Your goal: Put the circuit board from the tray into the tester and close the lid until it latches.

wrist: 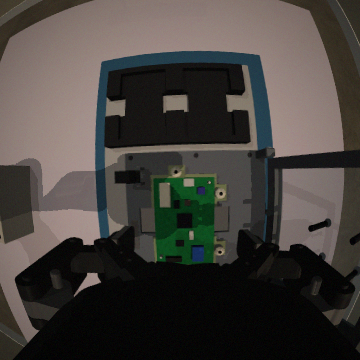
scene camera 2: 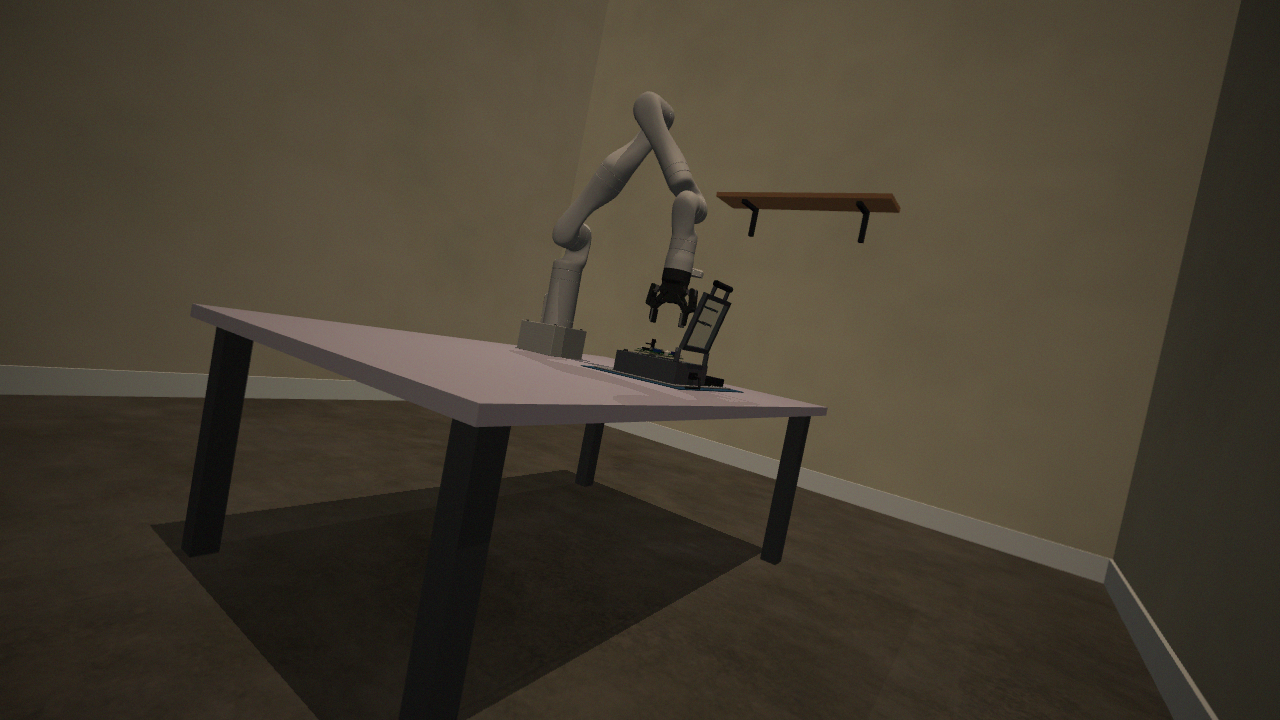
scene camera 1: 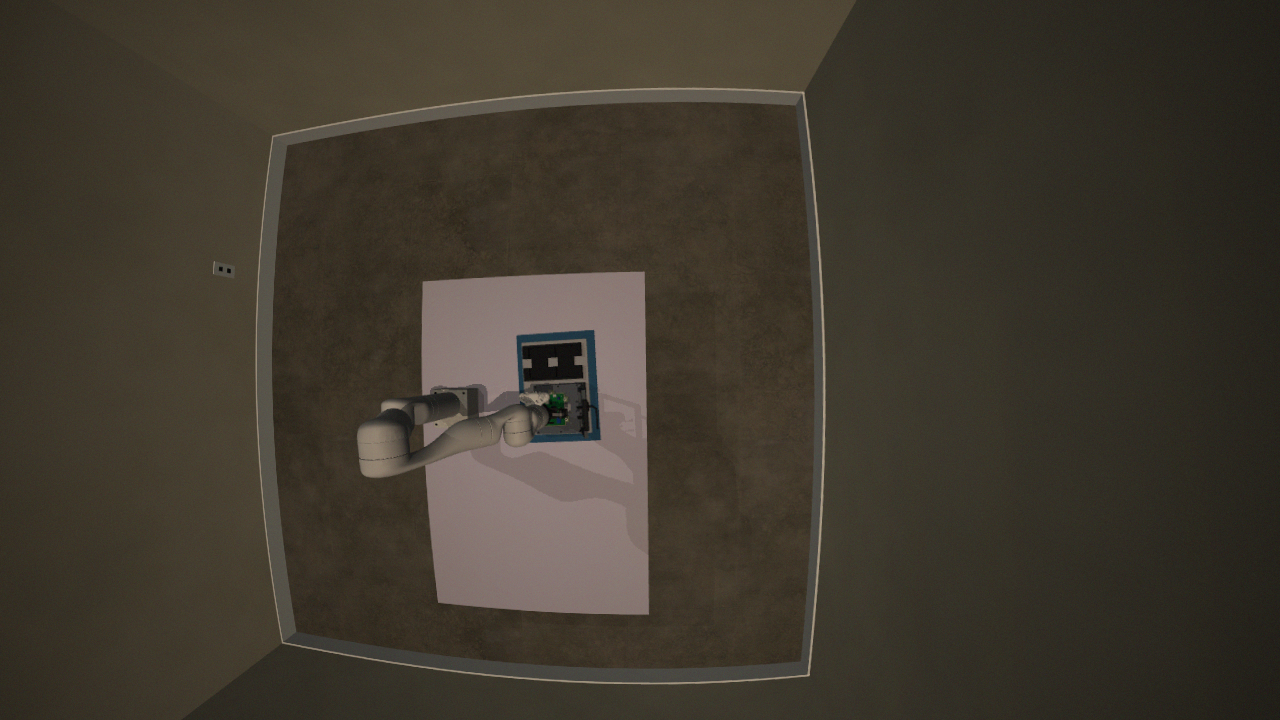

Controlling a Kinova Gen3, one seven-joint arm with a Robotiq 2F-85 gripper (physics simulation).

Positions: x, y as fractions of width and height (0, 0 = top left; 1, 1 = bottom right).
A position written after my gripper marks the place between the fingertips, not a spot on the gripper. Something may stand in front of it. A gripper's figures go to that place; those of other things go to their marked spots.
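Scene:
A green circuit board (wrist: 0.51, 0.57) is 22 cm from the lens; a tester bed (wrist: 0.48, 0.47) is 21 cm from the lens. A tester lid (wrist: 0.85, 0.54) is 19 cm from the lens, and my gripper (wrist: 0.52, 0.67) is 15 cm from the lens. The marked spots on the tester lid and the green circuit board are 14 cm apart.

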